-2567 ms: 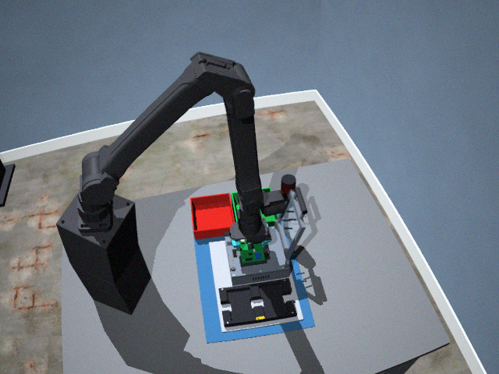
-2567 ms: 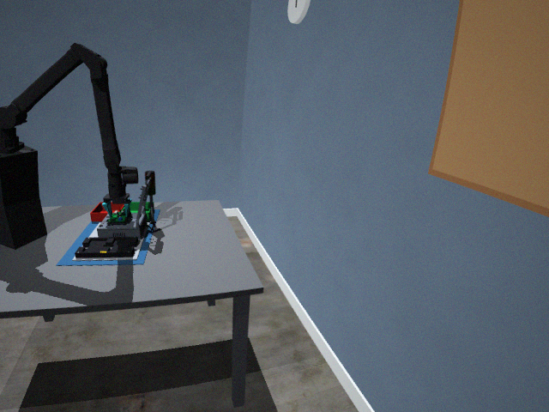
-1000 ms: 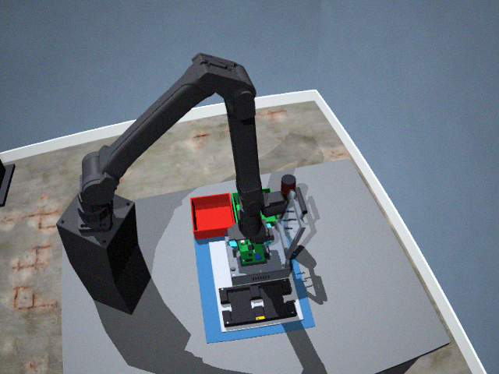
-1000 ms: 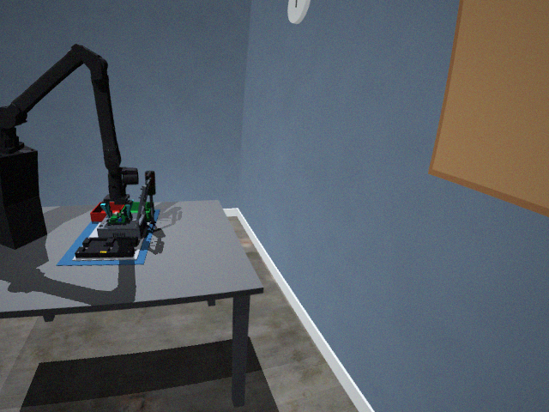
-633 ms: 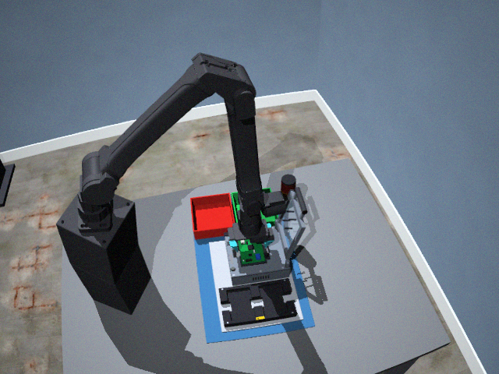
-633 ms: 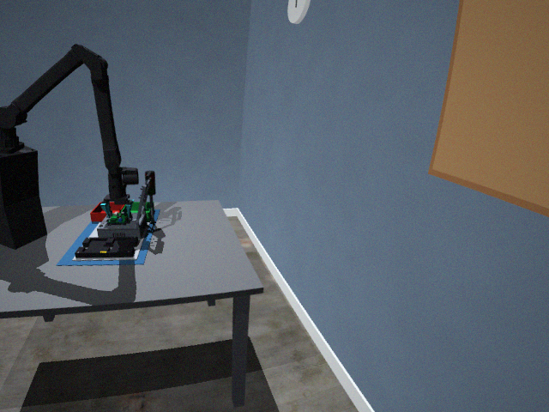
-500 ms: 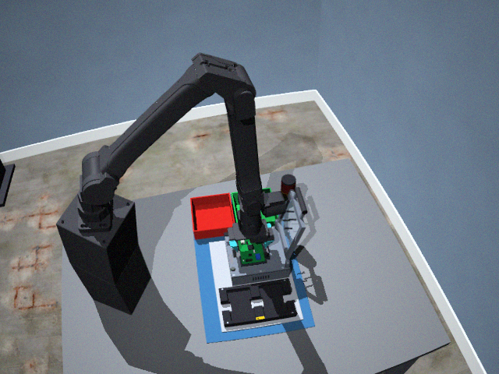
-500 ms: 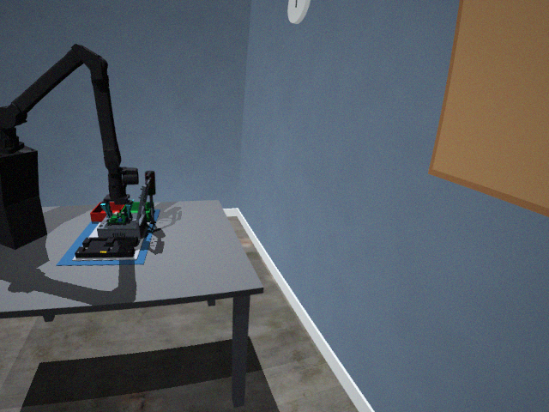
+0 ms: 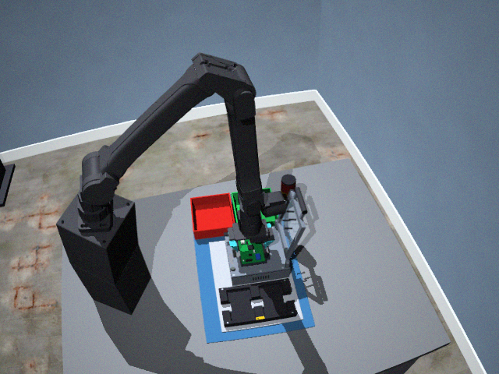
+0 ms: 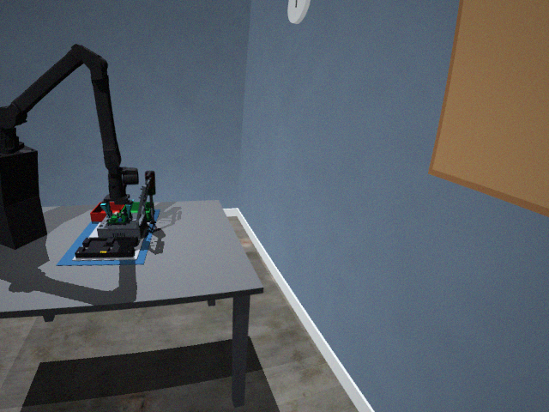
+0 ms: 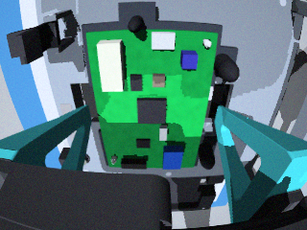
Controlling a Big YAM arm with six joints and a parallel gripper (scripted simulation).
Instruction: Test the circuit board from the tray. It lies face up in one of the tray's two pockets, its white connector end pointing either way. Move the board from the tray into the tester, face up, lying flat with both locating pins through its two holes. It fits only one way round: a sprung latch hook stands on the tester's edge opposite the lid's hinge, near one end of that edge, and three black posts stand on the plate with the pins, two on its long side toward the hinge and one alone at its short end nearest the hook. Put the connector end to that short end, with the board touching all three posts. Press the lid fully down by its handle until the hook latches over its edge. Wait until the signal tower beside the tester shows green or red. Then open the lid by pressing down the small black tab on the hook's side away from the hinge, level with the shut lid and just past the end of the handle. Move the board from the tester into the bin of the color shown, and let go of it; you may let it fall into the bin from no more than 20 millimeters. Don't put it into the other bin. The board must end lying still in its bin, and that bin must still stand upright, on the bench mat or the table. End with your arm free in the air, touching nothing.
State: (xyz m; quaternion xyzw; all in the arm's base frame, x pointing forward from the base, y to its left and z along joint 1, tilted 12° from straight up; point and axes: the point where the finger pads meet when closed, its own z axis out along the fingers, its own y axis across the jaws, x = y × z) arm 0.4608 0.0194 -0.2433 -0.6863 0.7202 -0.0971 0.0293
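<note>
My gripper is now 10 mm above the green circuit board. The rest, counted from my hand: black latch hook: 60 mm to the left, 60 mm behind, 10 mm above; then clear lid: 120 mm ahead, 100 mm above, 10 mm to the right; then green bin: 200 mm to the left, 70 mm below, 60 mm ahead.
</note>
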